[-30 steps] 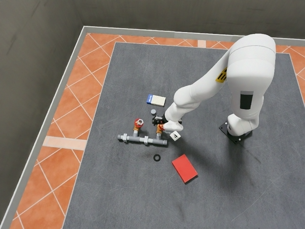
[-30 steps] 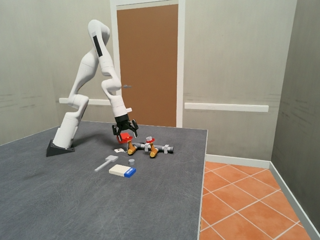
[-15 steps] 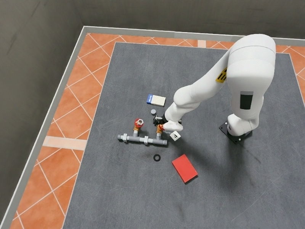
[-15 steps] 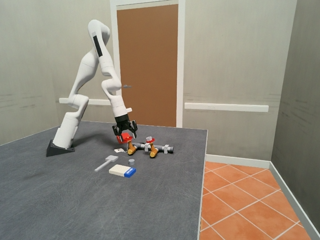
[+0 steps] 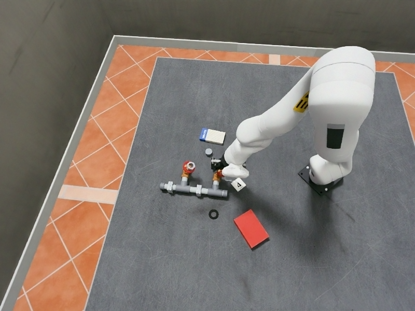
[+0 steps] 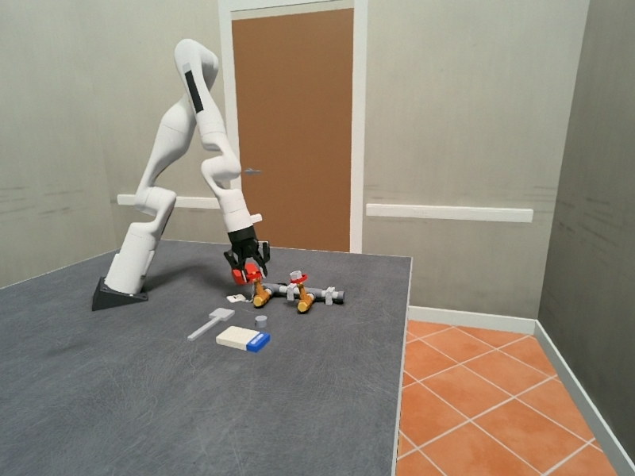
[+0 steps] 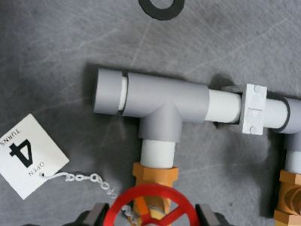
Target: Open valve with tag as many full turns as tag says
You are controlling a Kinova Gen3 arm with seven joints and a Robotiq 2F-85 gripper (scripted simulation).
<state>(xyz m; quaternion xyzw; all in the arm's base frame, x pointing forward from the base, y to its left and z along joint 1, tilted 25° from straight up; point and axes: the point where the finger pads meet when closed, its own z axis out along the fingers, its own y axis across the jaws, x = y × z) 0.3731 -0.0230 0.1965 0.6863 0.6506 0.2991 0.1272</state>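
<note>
My hand is 7 cm past the white tag, 2 cm to the right of it and 9 cm above it. The rest, counted from my hand: grey paddle 6 cm behind, 13 cm to the right, 9 cm below; then blue box 5 cm ahead, 21 cm to the right, 8 cm below; then red block 12 cm behind, 20 cm to the left, 8 cm below.
</note>
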